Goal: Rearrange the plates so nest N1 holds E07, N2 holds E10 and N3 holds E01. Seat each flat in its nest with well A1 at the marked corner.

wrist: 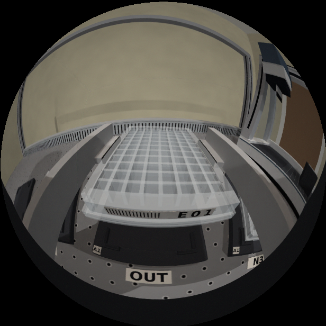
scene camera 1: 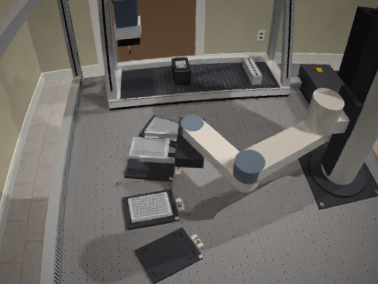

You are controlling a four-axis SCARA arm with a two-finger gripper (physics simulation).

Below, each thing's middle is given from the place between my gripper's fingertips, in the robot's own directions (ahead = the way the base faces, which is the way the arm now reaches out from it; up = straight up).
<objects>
Right now the out nest point(scene camera 1: 144, 170) is 20 mm behind my hand, 10 mm to the left of it and 90 mm below it. Also, from my hand: dark box point(scene camera 1: 329, 79): 830 mm behind, 260 mm to the right, 40 mm below; nest N3 point(wrist: 235, 223): 90 mm behind, 150 mm to the right, 90 mm below; framed dark deck point(scene camera 1: 158, 91): 330 mm behind, 430 mm to the right, 70 mm below.
</objects>
